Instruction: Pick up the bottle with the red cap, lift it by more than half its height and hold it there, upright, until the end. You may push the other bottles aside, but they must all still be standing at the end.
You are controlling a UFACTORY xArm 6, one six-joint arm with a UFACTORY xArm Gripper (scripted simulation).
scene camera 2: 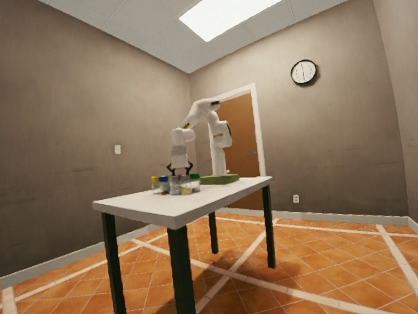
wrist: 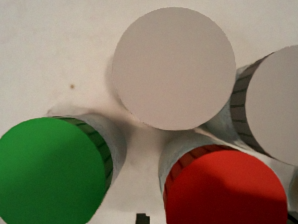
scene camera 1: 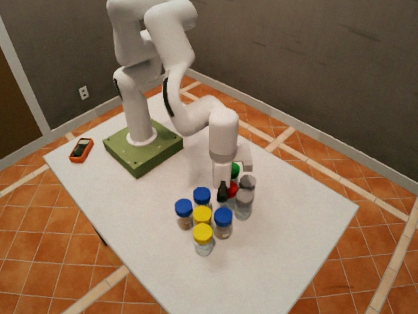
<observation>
In view: a green-capped bottle (wrist: pixel 72 161).
</observation>
